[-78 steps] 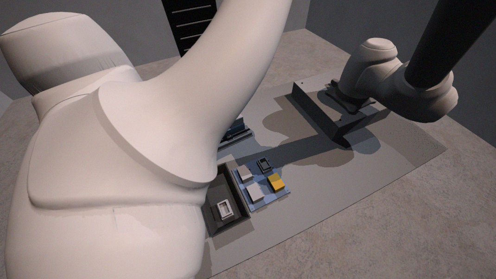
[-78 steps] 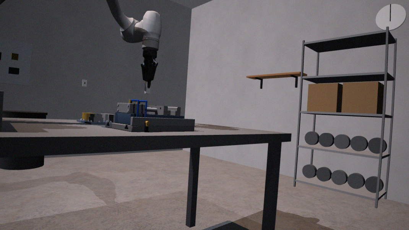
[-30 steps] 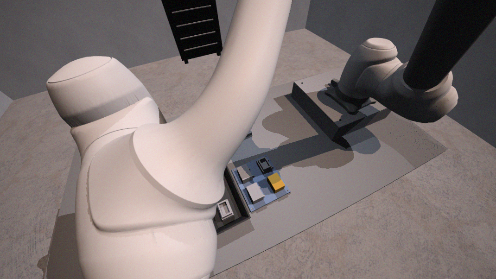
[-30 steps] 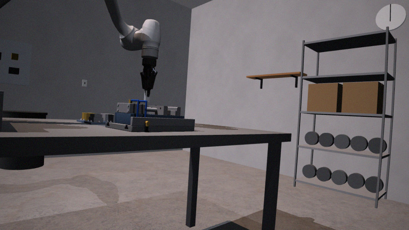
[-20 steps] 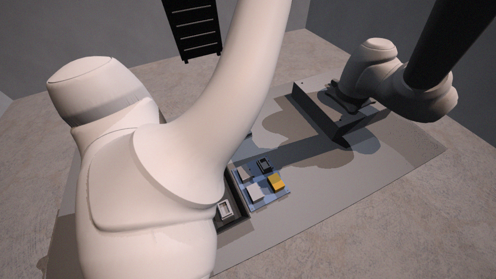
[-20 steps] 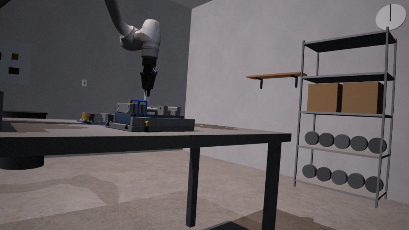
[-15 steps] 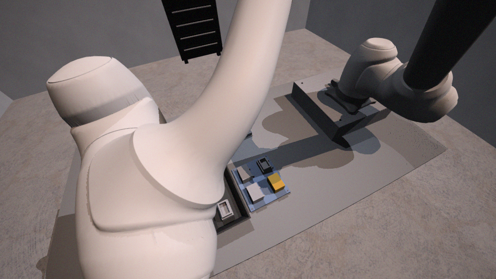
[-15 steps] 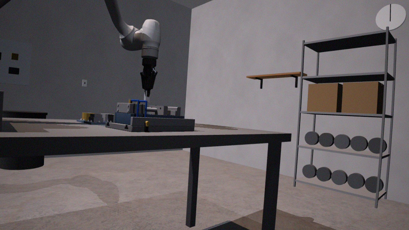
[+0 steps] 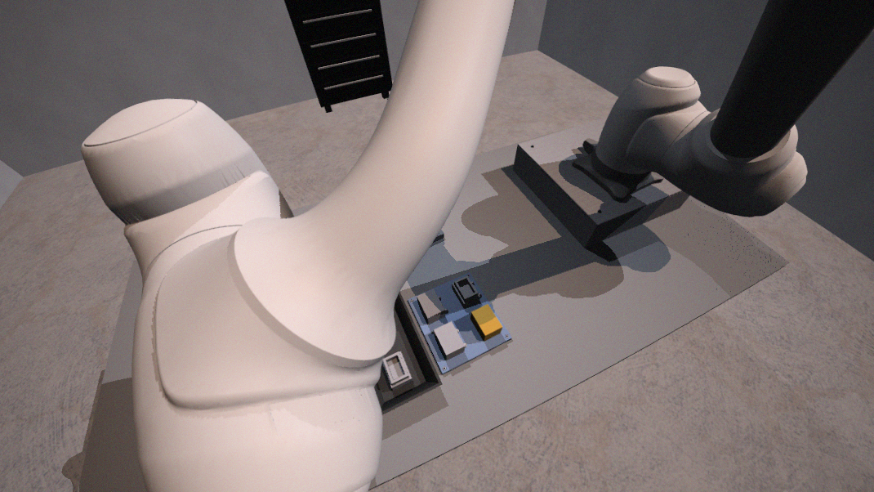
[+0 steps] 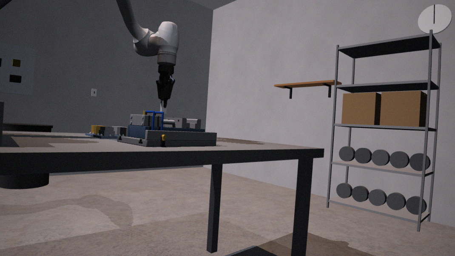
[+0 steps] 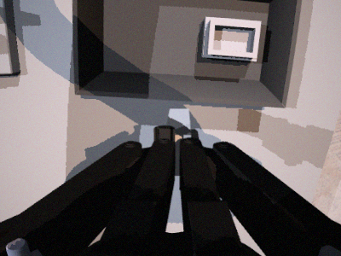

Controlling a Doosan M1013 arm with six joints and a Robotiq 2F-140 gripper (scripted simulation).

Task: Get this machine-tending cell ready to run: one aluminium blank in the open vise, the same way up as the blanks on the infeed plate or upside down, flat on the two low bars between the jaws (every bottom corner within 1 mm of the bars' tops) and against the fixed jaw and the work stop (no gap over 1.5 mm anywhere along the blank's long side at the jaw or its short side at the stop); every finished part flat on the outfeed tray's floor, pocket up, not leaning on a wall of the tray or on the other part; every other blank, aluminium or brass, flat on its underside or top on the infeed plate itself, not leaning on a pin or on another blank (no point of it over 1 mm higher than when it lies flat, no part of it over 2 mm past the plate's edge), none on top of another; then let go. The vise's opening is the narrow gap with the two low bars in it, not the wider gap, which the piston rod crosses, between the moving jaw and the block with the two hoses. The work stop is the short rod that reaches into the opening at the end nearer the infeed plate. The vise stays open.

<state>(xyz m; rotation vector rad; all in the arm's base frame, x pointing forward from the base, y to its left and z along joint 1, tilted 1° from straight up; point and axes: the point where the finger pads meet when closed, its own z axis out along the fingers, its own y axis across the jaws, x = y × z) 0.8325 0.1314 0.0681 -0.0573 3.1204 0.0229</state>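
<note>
Right now the infeed plate is 24 cm behind my hand and 15 cm below it. Round my hand: work stop: 26 cm to the right, 11 cm behind, 6 cm below; vise: 31 cm to the right, 17 cm behind, 11 cm below; brass blank: 29 cm behind, 12 cm below, 5 cm to the left.
</note>
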